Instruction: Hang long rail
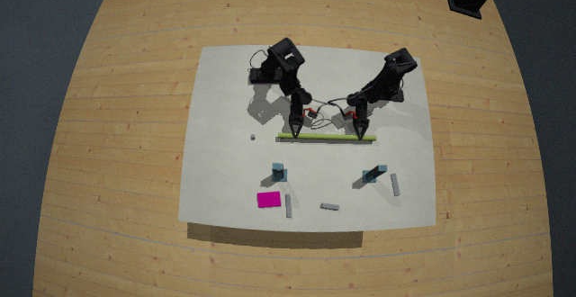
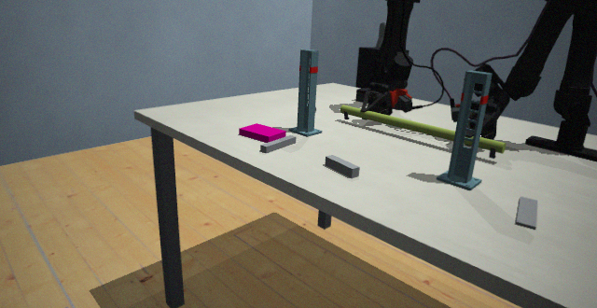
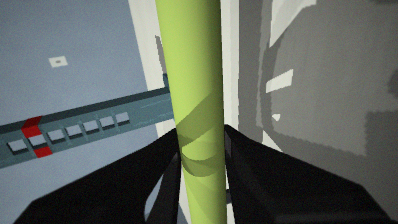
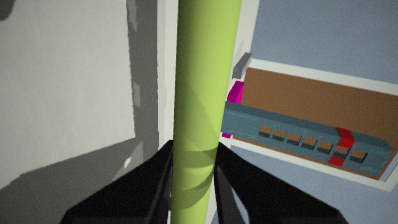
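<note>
Now: left hand 2 cm short of the green rail, 15 cm to the left of it and 1 cm above it. From my left hand the other things lie so: magenta block: 34 cm ahead, 39 cm to the right, 3 cm below.
My right gripper is now 15 cm to the right of the green rail, 1 cm past it and 1 cm above it. From my right hand the other things lie so: magenta block: 31 cm ahead, 8 cm to the right, 3 cm below.
</note>
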